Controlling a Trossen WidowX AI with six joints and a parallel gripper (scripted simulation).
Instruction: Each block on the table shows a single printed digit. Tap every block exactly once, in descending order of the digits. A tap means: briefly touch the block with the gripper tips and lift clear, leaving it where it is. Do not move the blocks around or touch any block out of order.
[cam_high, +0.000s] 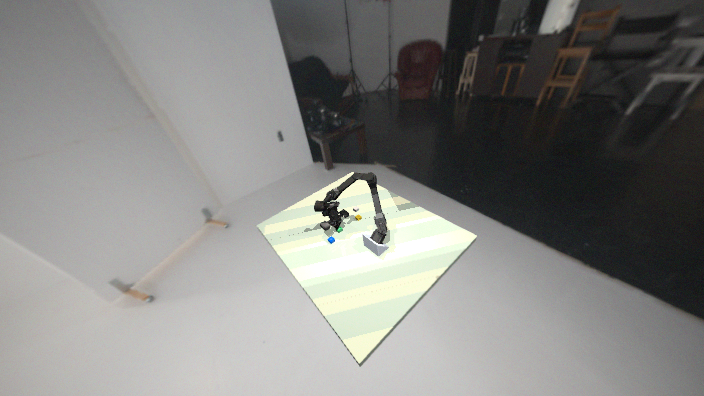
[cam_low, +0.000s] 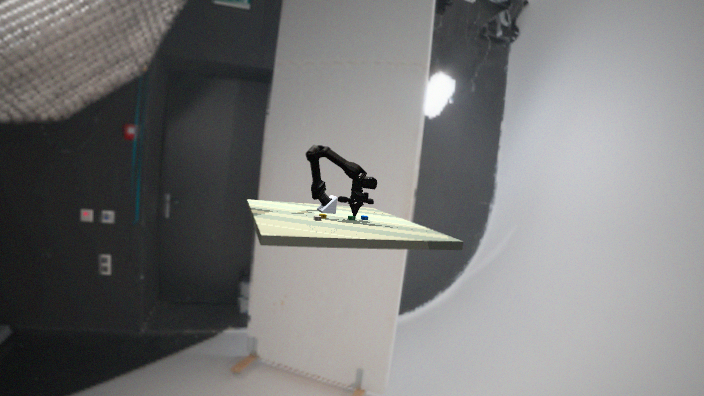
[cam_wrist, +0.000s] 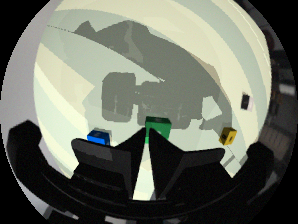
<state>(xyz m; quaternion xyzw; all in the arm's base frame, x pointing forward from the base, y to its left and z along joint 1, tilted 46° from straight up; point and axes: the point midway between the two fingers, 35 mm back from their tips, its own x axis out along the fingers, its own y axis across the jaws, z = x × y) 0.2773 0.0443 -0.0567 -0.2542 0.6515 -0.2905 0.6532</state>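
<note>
Right now the green block is 10 mm to the right of my gripper tip and 10 mm below it. From my gripper tip the other things lie so: grey-white block (60 mm ahead, 220 mm to the right, 10 mm below); yellow block (20 mm behind, 170 mm to the right, 10 mm below); blue block (40 mm behind, 80 mm to the left, 10 mm below).
</note>
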